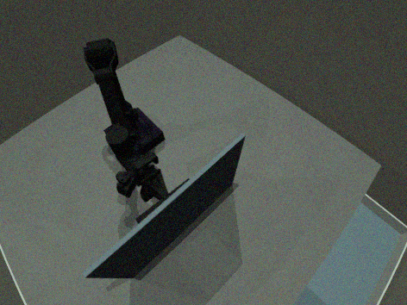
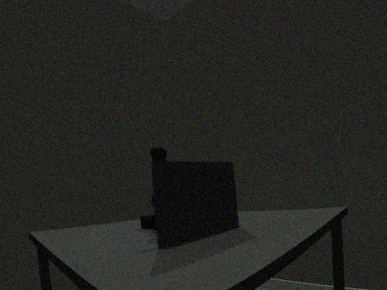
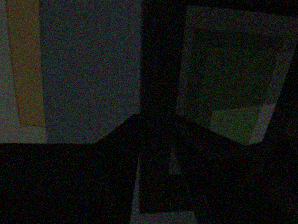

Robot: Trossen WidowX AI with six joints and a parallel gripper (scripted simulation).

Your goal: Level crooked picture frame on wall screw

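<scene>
My gripper tip is 10 mm short of the picture frame, 10 mm to the left of it and 50 mm above it. Also, from my gripper tip: blue-grey wall panel 20 mm ahead, 10 mm to the left, 80 mm below.
</scene>
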